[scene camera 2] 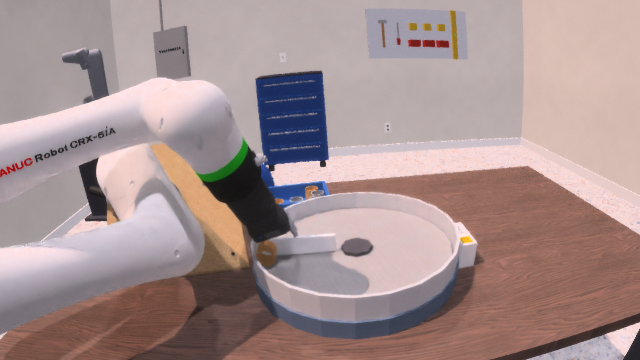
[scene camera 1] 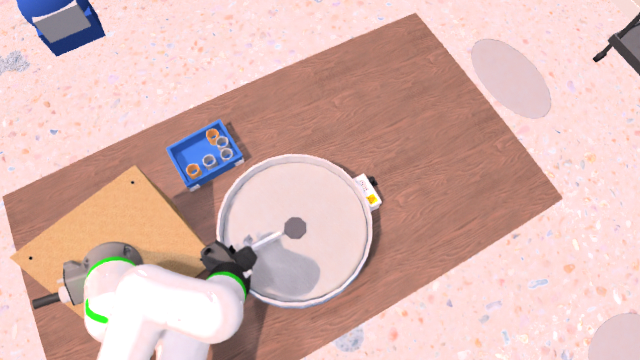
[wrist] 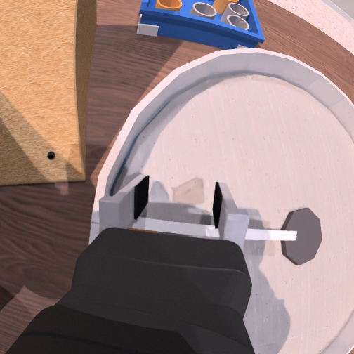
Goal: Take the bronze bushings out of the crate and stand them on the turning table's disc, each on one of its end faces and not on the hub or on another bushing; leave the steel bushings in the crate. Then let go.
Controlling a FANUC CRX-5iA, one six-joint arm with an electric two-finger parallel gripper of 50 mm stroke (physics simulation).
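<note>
A bronze bushing lies on its side on the disc, by the rim and the white bar; in the wrist view it is mostly hidden. The blue crate holds two bronze bushings, one at its far right corner and one at its near left, and three steel bushings, including one in the near wall's middle. My gripper is open and empty, above the disc's left part, over the bar.
The white bar runs from the rim towards the dark hub. A raised wall surrounds the disc. A wooden board stands left of the table, and a white control box on its right.
</note>
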